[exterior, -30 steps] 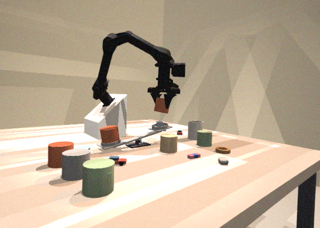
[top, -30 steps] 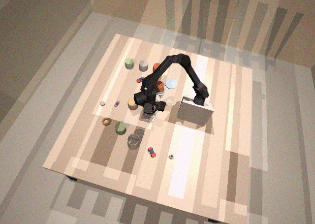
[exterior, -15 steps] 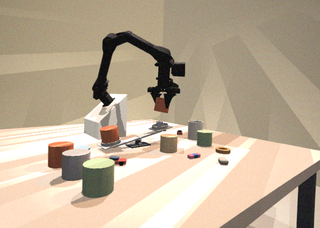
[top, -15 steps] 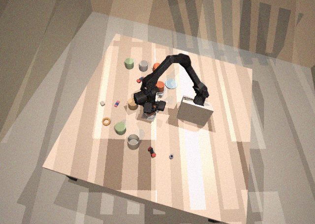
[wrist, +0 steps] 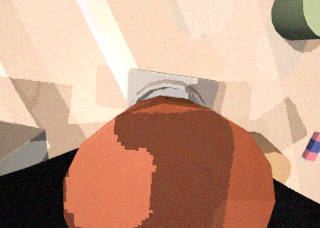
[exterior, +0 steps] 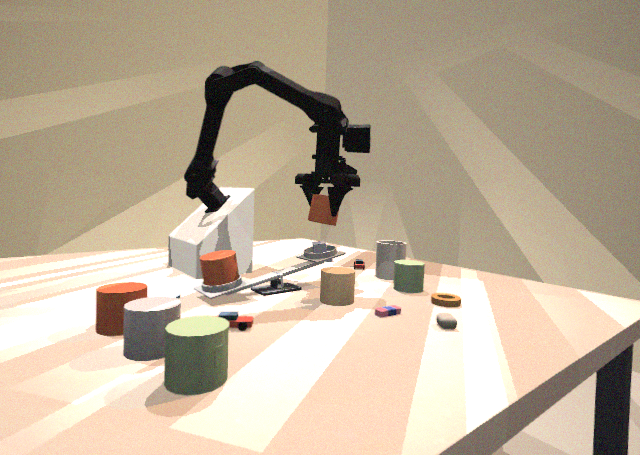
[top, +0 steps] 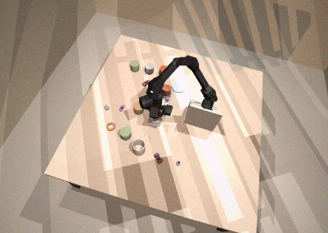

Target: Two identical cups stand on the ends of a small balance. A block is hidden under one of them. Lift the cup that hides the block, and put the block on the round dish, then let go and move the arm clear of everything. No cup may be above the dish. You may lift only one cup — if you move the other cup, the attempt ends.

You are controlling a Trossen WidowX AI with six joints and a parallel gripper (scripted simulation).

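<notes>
My gripper tip is 8 cm above the grey block and 1 cm to the left of it. Also, from my gripper tip: small balance (13 cm to the right, 13 cm below, 2 cm behind); then tan cylinder (13 cm below, 12 cm ahead, 10 cm to the right); then ring (29 cm ahead, 16 cm below, 6 cm to the left).
</notes>
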